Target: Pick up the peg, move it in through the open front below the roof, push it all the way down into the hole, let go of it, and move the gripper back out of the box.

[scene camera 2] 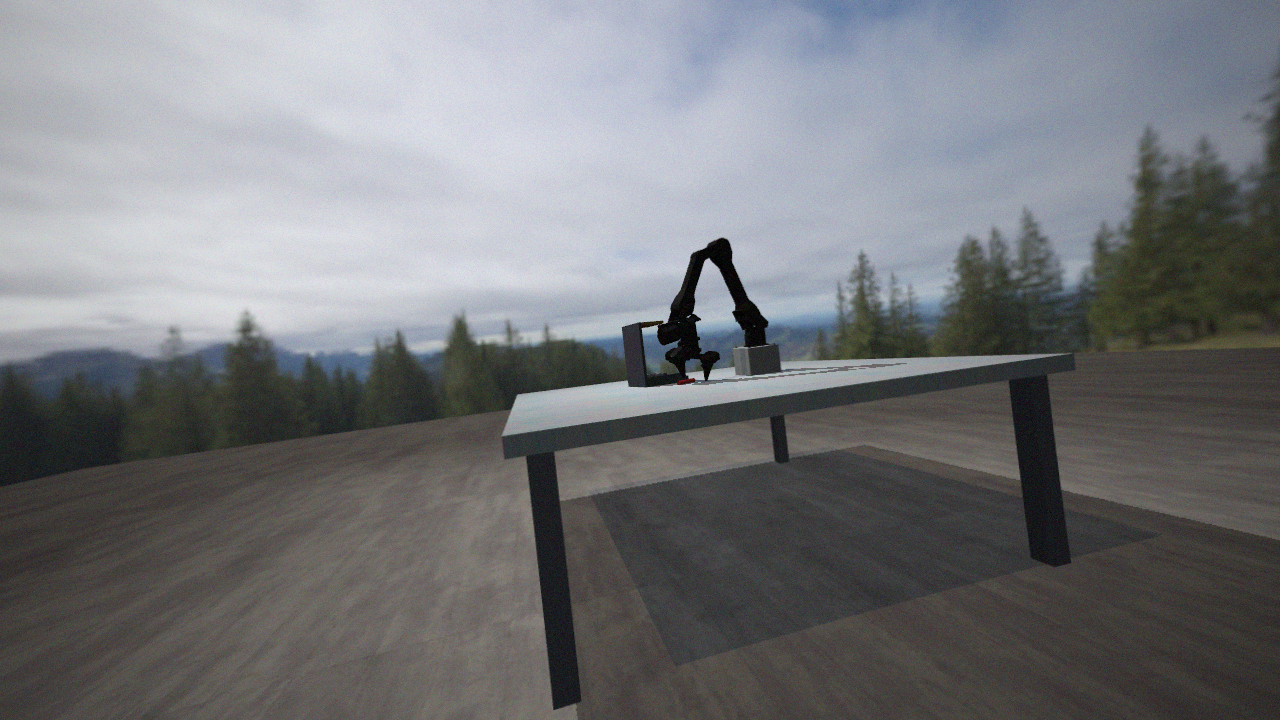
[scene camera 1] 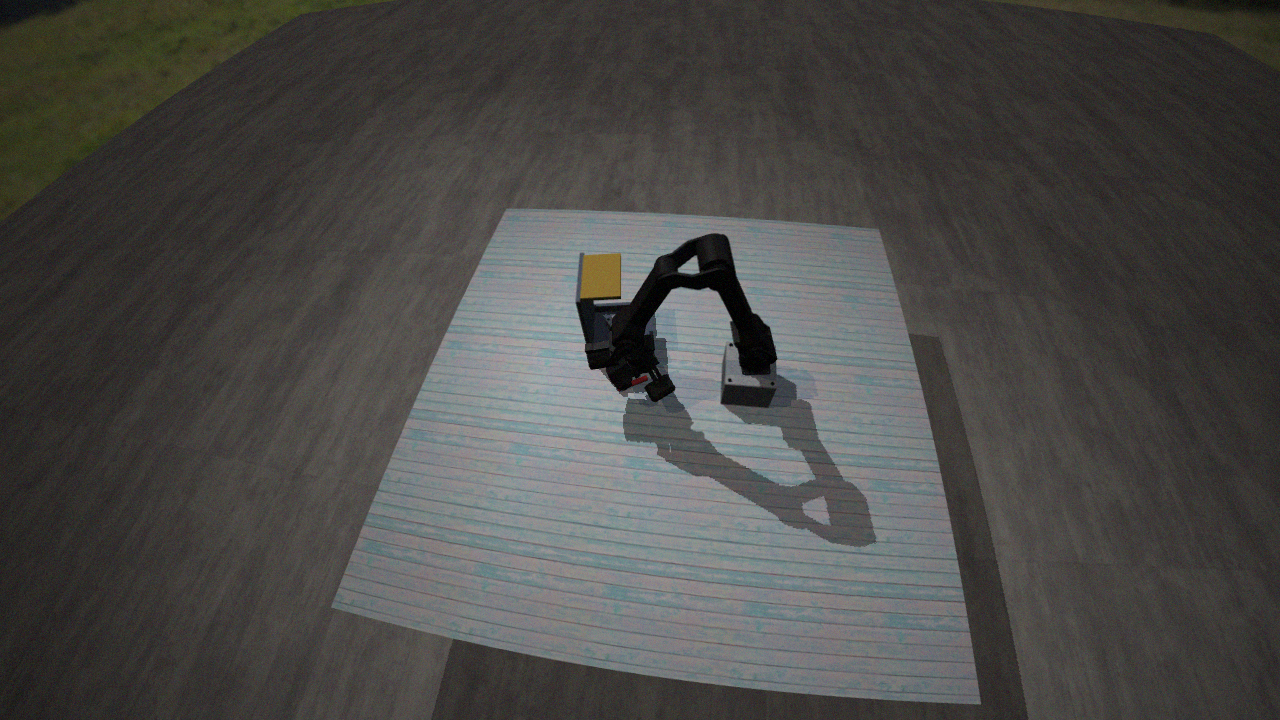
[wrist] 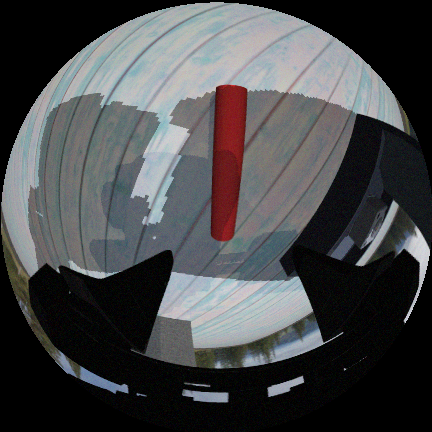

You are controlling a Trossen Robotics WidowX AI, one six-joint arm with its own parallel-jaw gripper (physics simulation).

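Pixels of known places: gripper, fingertip midpoint: (scene camera 2: 695,379) (scene camera 1: 652,371) (wrist: 234,255); arm's base, origin of the base link: (scene camera 2: 756,345) (scene camera 1: 754,362).
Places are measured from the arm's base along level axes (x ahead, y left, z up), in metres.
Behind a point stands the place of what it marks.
Observation:
The red peg (scene camera 1: 638,380) {y -0.006, x 0.274, z -0.085 m} (scene camera 2: 685,381) {y 0.009, x 0.298, z -0.090 m} (wrist: 229,165) {y 0.000, x 0.292, z -0.085 m} lies flat on the table, beside the box's open front. My gripper (scene camera 1: 629,374) {y -0.034, x 0.239, z -0.090 m} (scene camera 2: 694,377) {y -0.034, x 0.239, z -0.090 m} (wrist: 234,255) {y -0.034, x 0.239, z -0.090 m} is open and empty, low above the table, with its fingers wide apart. In the wrist view the peg lies ahead of the gap between the fingertips, nearly upright in the picture, and does not touch them. The dark box (scene camera 2: 634,355) {y -0.150, x 0.408, z 0.015 m} (wrist: 355,170) {y -0.086, x 0.342, z -0.081 m} has a yellow roof (scene camera 1: 600,275) {y -0.163, x 0.355, z 0.126 m}. The arm hides much of its inside in scene camera 1, and the hole is not clearly visible.
The robot's grey base block (scene camera 1: 747,386) {y 0.060, x 0.023, z -0.007 m} (scene camera 2: 757,359) {y 0.059, x 0.043, z -0.046 m} (wrist: 172,340) {y -0.028, x 0.065, z -0.057 m} stands on the striped table (scene camera 1: 537,537) {y 0.375, x 0.482, z -0.099 m} (scene camera 2: 626,420) {y 0.573, x 0.701, z -0.104 m}, to the right of the box in both scene views. The box's dark wall is close to the right finger in the wrist view. Arm shadow covers the peg.

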